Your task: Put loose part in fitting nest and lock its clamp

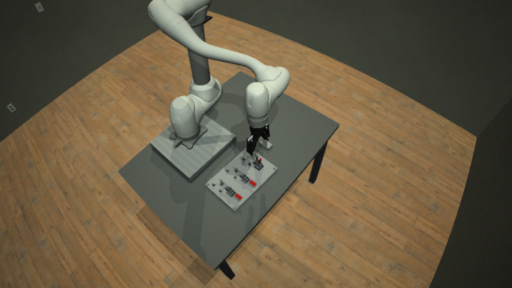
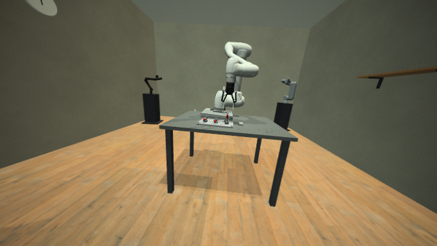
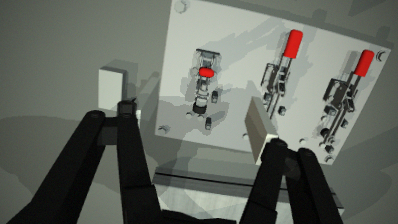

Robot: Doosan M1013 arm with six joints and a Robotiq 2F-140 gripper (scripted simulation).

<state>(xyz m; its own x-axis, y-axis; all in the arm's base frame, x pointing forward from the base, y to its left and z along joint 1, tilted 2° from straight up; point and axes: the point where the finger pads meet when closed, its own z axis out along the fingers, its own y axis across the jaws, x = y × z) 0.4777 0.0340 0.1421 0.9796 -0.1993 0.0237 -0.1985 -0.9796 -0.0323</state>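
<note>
Right now the loose part is 18 cm below my hand, 16 cm to the left of it and 5 cm behind it. The rest, counted from my hand: clamp (12 cm below, 1 cm behind); then fixture plate (18 cm below, 10 cm to the right, 5 cm behind).
</note>
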